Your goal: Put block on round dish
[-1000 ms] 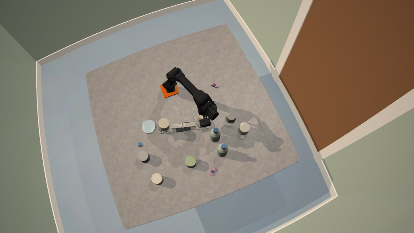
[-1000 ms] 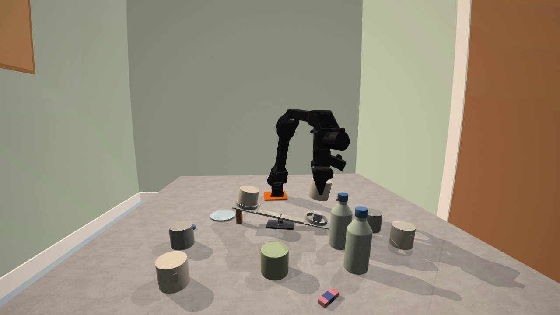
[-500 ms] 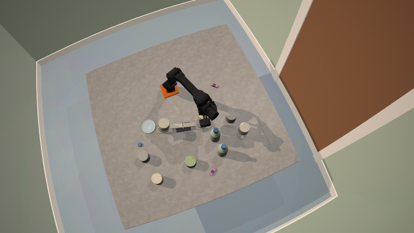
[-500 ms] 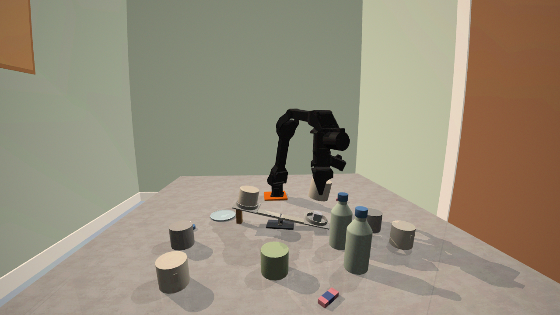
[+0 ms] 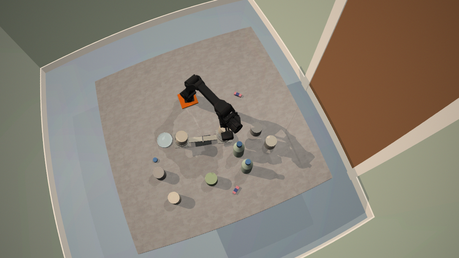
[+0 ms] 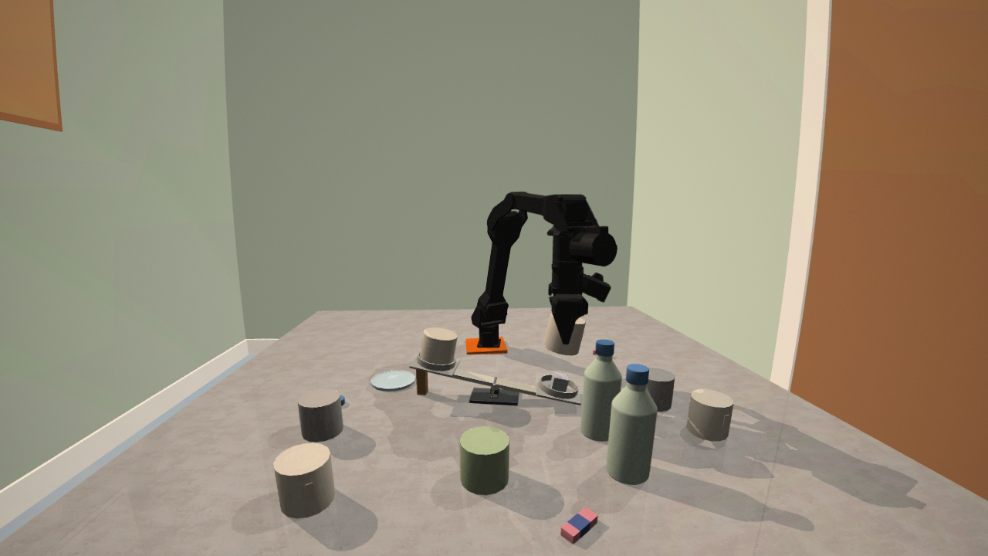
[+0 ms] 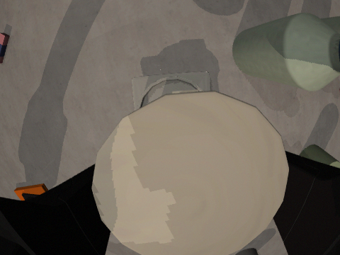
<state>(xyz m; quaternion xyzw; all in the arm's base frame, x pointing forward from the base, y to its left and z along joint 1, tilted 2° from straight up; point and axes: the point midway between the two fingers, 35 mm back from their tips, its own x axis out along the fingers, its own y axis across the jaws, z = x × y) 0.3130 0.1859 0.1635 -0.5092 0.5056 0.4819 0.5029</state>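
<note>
My gripper tip is 10 mm to the left of the grey block and 100 mm above it. Also, from my gripper tip: green cylinder 230 mm ahead, 140 mm to the right, 100 mm below; then pale round dish 60 mm behind, 380 mm to the right, 140 mm below; then blue cap 60 mm ahead, 460 mm to the right, 130 mm below.
</note>
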